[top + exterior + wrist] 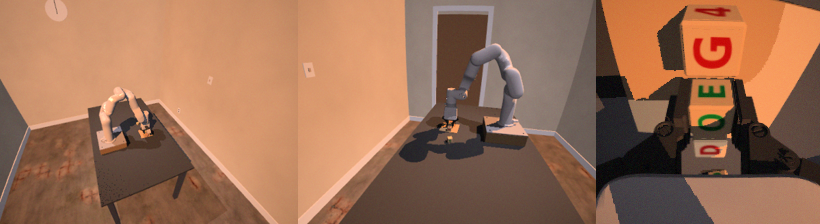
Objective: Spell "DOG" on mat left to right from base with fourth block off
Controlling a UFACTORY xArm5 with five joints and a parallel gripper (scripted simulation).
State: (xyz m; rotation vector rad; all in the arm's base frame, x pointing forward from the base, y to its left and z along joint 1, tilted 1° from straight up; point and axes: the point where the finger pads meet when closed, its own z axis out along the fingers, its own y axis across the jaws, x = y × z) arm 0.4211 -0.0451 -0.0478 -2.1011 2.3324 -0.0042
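The orange mat is 3 cm below my hand.
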